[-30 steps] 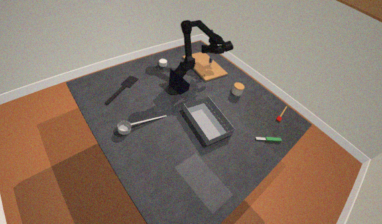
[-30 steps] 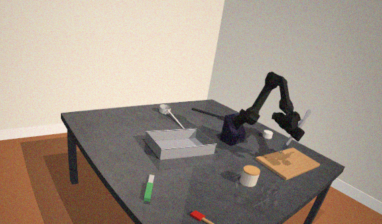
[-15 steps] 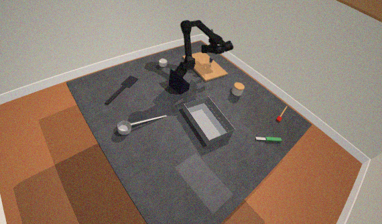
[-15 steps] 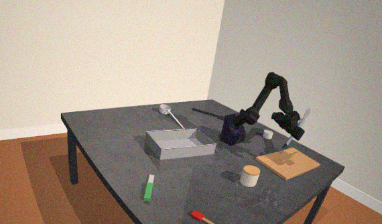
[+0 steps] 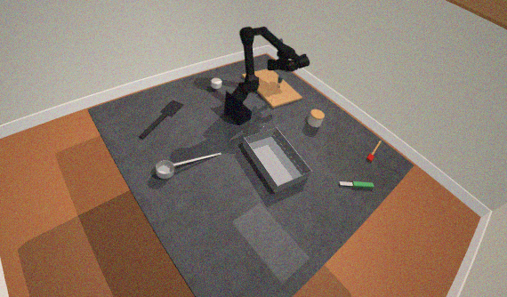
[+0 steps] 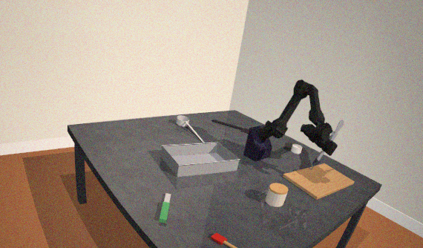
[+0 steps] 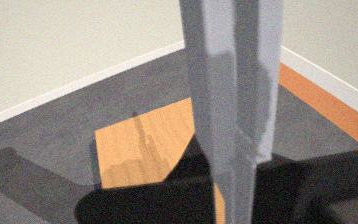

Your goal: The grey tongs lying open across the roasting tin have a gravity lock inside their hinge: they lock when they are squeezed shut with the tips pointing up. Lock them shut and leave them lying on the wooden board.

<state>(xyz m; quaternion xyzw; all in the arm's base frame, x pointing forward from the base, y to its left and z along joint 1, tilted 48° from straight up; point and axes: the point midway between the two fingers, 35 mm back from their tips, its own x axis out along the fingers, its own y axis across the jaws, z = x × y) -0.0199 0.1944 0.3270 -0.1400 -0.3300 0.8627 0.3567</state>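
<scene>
My gripper tip is now 170 mm above the wooden board. Also, from my gripper tip: white puck (280 mm to the right, 230 mm behind, 160 mm below); then grey roasting tin (480 mm to the right, 400 mm ahead, 150 mm below); then black spatula (690 mm to the right, 190 mm behind, 170 mm below).
</scene>
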